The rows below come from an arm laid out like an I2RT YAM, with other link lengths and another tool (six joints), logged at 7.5 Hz.
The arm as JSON. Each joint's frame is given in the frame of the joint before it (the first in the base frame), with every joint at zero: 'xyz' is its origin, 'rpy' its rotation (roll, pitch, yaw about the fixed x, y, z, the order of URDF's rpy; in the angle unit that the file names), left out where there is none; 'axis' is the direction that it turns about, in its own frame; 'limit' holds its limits. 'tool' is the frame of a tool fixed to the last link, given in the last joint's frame.
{
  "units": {
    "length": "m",
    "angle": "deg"
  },
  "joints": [
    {
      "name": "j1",
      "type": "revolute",
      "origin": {
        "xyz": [
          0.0,
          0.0,
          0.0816
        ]
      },
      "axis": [
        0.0,
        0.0,
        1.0
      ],
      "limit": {
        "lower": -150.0,
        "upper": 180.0
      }
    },
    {
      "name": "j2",
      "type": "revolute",
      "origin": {
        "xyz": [
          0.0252,
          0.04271,
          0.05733
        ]
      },
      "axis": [
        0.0,
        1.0,
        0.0
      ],
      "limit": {
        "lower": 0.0,
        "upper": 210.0
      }
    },
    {
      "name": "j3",
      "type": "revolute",
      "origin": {
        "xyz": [
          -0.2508,
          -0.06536,
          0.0
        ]
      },
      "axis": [
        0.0,
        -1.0,
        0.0
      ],
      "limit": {
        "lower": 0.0,
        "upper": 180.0
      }
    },
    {
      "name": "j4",
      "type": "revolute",
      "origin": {
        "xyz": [
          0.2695,
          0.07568,
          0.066
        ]
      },
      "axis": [
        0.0,
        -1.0,
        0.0
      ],
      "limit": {
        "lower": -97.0,
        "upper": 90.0
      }
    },
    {
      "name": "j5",
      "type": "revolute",
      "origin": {
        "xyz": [
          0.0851,
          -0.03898,
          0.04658
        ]
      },
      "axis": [
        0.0,
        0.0,
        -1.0
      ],
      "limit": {
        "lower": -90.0,
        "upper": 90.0
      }
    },
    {
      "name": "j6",
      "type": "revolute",
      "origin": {
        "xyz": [
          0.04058,
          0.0,
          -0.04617
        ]
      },
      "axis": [
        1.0,
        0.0,
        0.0
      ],
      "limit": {
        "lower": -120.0,
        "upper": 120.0
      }
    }
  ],
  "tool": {
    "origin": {
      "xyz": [
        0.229,
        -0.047,
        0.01
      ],
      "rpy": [
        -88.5,
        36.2,
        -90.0
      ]
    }
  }
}
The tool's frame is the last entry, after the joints.
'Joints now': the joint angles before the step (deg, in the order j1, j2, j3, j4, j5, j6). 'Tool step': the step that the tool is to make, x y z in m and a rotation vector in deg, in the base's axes. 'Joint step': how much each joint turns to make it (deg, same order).
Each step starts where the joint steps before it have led.
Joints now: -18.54, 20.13, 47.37, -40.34, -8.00, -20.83
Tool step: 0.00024, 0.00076, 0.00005, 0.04, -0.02, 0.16
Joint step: 0.01, 0.00, 0.00, 0.00, -0.16, 0.01
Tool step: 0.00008, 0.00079, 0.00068, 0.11, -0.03, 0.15
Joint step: -0.01, 0.09, 0.18, -0.09, -0.18, 0.08
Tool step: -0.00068, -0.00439, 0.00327, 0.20, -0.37, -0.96
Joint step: -0.02, 0.34, 0.34, 0.35, 0.85, 0.52
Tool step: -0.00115, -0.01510, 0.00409, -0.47, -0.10, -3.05
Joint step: 0.01, 1.23, 0.53, 0.97, 3.07, 0.27
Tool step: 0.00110, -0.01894, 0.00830, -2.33, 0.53, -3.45
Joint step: 0.02, 2.64, 1.33, 1.49, 3.90, -1.58
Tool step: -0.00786, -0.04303, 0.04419, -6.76, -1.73, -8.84
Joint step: -0.10, 4.82, 3.67, 5.27, 9.65, -4.21
